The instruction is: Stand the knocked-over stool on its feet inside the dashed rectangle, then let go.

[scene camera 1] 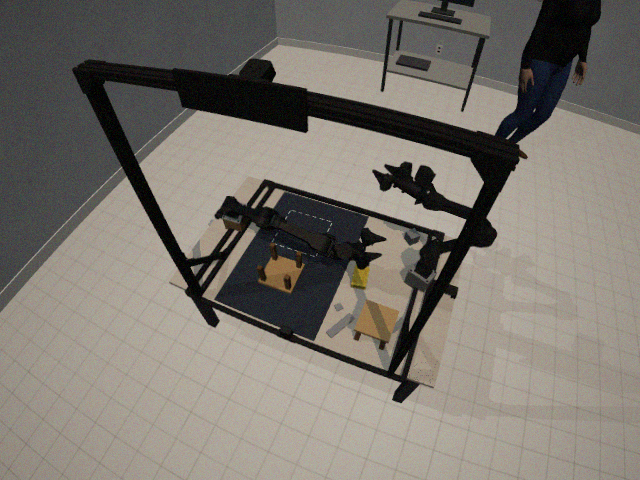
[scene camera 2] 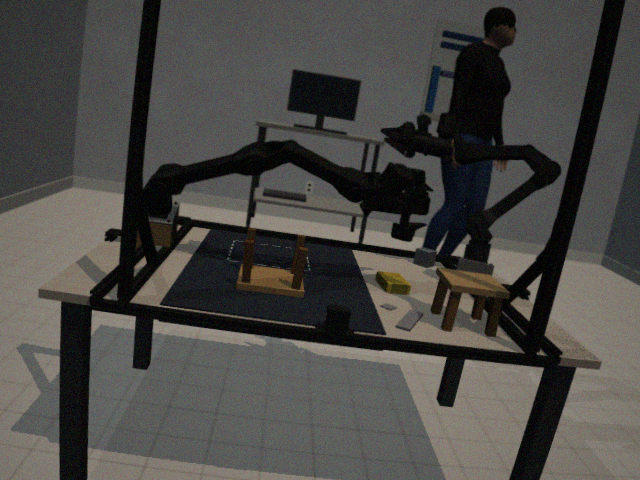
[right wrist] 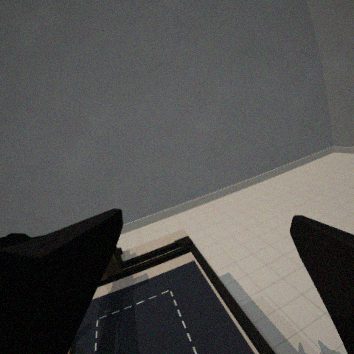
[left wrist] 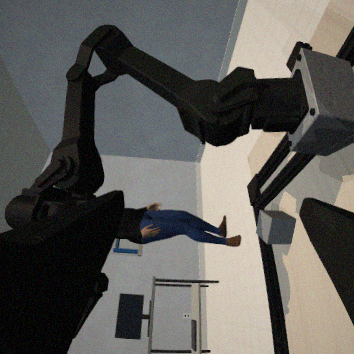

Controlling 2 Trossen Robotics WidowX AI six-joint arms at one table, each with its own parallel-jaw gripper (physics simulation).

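Where they show: left gripper, fingertip midpoint: (scene camera 1: 383,247) (scene camera 2: 428,207) (left wrist: 214,202); right gripper, fingertip midpoint: (scene camera 1: 378,167) (scene camera 2: 382,134) (right wrist: 207,220); left arm's base, origin of the base link: (scene camera 1: 234,211) (scene camera 2: 157,210); right arm's base, origin of the base link: (scene camera 1: 423,271) (scene camera 2: 475,262) (left wrist: 295,102).
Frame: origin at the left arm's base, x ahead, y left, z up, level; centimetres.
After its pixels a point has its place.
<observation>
A wooden stool (scene camera 1: 281,273) @[x 32.9, y -18.3, z -8.6 cm] (scene camera 2: 271,281) @[x 32.9, y -21.2, z -8.6 cm] lies upside down on the dark mat (scene camera 1: 248,294) @[x 23.6, y -32.5, z -10.1 cm] (scene camera 2: 196,289) @[x 16.4, y -29.6, z -10.1 cm] (right wrist: 215,310) @[x 34.1, y 27.1, z -10.1 cm], its seat flat down and its legs pointing up. It is on the near side of the dashed rectangle (scene camera 1: 331,222) (scene camera 2: 234,240) @[x 20.7, y 17.0, z -10.1 cm] (right wrist: 170,290) @[x 21.2, y 18.7, z -10.0 cm], which the left arm partly covers in scene camera 1. My left gripper (scene camera 1: 382,246) @[x 72.2, y -3.6, z 12.0 cm] (scene camera 2: 426,207) @[x 72.2, y -3.6, z 12.0 cm] (left wrist: 214,202) @[x 72.2, y -3.6, z 12.0 cm] is open and empty, above the table right of the mat, away from the stool. My right gripper (scene camera 1: 378,169) @[x 60.9, y 21.7, z 28.6 cm] (scene camera 2: 385,131) @[x 60.9, y 21.7, z 28.6 cm] (right wrist: 206,220) @[x 60.9, y 21.7, z 28.6 cm] is open and empty, raised high toward the back.
Another stool (scene camera 1: 376,320) @[x 78.2, y -29.2, z 0.6 cm] (scene camera 2: 473,283) @[x 77.6, y -32.1, z 0.6 cm] stands upright at the right. A yellow block (scene camera 1: 360,277) @[x 65.8, y -8.1, z -7.7 cm] (scene camera 2: 392,283) @[x 64.2, y -12.3, z -7.8 cm], a grey block (scene camera 1: 412,236) @[x 82.2, y 20.7, z -5.4 cm] (scene camera 2: 424,256) @[x 81.1, y 20.0, z -7.1 cm] (left wrist: 276,227) @[x 80.9, y 20.2, z -6.8 cm] and a flat grey bar (scene camera 1: 340,326) @[x 65.2, y -31.8, z -10.0 cm] (scene camera 2: 409,319) @[x 64.8, y -31.6, z -10.0 cm] lie right of the mat. A black frame (scene camera 1: 336,351) @[x 67.9, y -43.6, z -10.9 cm] (scene camera 2: 232,323) @[x 25.9, y -43.1, z -11.5 cm] surrounds the work area.
</observation>
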